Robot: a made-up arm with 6 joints.
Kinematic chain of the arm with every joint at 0, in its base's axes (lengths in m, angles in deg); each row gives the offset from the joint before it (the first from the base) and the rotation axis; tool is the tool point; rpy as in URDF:
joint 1: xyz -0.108 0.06 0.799 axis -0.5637 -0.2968 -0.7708
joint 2: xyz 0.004 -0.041 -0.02 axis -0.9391 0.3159 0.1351
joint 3: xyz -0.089 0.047 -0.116 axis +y
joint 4: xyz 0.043 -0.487 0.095 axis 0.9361 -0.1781 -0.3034
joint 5: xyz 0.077 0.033 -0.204 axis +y
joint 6: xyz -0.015 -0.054 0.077 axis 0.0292 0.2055 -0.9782
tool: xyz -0.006 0.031 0.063 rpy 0 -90 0
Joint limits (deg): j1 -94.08..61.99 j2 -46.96..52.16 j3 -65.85..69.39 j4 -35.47..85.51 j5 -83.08..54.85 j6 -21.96..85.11
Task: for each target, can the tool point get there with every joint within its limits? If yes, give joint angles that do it. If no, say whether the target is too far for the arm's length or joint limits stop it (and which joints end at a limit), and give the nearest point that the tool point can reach.
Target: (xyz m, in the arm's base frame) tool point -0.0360 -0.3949 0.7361
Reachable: yes | joints -13.00 8.01 -28.68 16.61 -11.58 33.30
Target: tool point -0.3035 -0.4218 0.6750
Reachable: yes | joints 48.66 -13.58 54.53 59.39 5.62 72.80
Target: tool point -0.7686 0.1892 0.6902
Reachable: no: joint limits stop it (at a limit: joint 1, joint 3, joint 5, joint 6) | nearest point -0.5975 -0.0843 0.8533 | short by 0.362 m
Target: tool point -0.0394 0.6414 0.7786
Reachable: no: joint limits stop it (at a limit: joint 1, joint 2, joint 4, joint 5) | nearest point -0.1902 0.3959 0.4184 | short by 0.461 m
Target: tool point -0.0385 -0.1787 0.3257
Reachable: yes | joints -50.96 -17.66 53.68 -10.97 -49.78 55.82
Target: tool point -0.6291 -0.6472 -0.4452
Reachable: no: too far | nearest point -0.2460 -0.2900 0.2697 | short by 0.886 m
